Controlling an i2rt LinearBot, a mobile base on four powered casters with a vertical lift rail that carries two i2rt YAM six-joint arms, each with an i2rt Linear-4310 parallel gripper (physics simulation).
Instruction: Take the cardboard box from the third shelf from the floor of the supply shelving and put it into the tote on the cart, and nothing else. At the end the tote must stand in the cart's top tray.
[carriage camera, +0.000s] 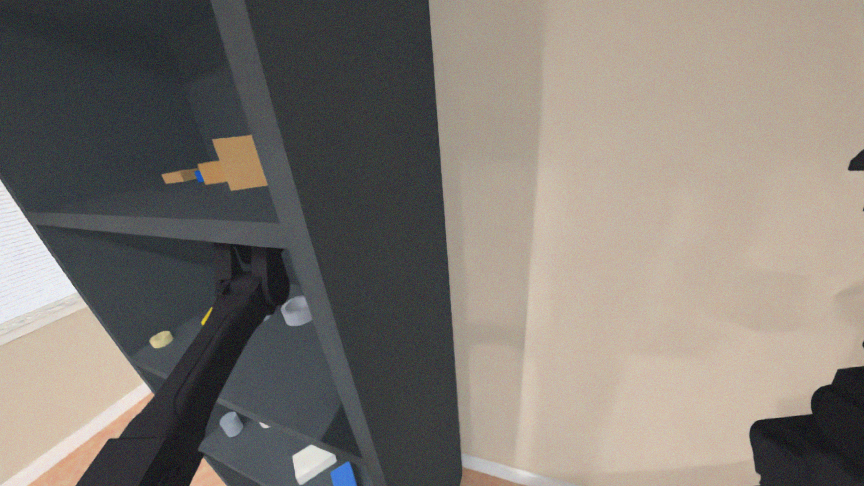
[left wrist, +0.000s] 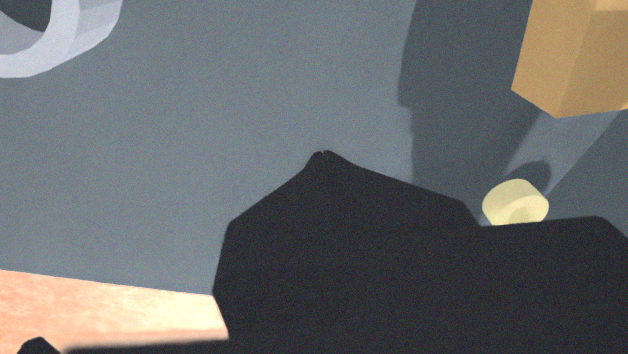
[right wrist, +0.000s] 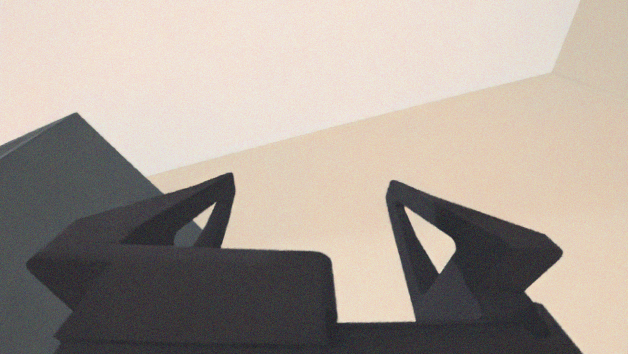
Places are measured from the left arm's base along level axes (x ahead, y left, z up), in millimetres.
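Pixels of known places: left gripper, fingertip midpoint: (left wrist: 322, 164); right gripper, fingertip midpoint: (right wrist: 312, 185).
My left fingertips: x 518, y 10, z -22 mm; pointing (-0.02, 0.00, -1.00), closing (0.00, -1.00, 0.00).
Behind a point stands the place of what it marks.
A cardboard box (left wrist: 560, 55) {x 536, y -143, z -93 mm} shows partly at the upper right of the left wrist view, above the grey shelf surface. I cannot make it out on that shelf in the carriage view, where my left arm covers part of it. My left gripper (left wrist: 322, 164) {x 518, y 10, z -22 mm} is shut and empty, to the left of and below the box in the left wrist view. In the carriage view the left arm reaches into the compartment under the upper board of the supply shelving (carriage camera: 368, 241) {x 251, y -216, z 263 mm} (right wrist: 45, 200) {x 235, y -210, z 606 mm}; its fingertips are hidden. My right gripper (right wrist: 312, 185) {x 38, y -658, z 440 mm} is open and empty. The tote and cart do not show.
A whitish ring (carriage camera: 296, 317) {x 551, y 150, z -98 mm} (left wrist: 95, 30) {x 565, y 127, z -103 mm} and a pale yellow roll (carriage camera: 161, 339) (left wrist: 510, 197) stand on the reached shelf, with a yellow piece (carriage camera: 207, 316) {x 566, y 459, z -86 mm}. Tan boxes (carriage camera: 241, 162) {x 437, y 65, z 379 mm} stand one shelf up. A grey cylinder (carriage camera: 230, 424) {x 489, y 513, z -525 mm}, white block (carriage camera: 312, 463) {x 368, y 152, z -548 mm} and blue block (carriage camera: 343, 474) {x 336, y 39, z -547 mm} are lower.
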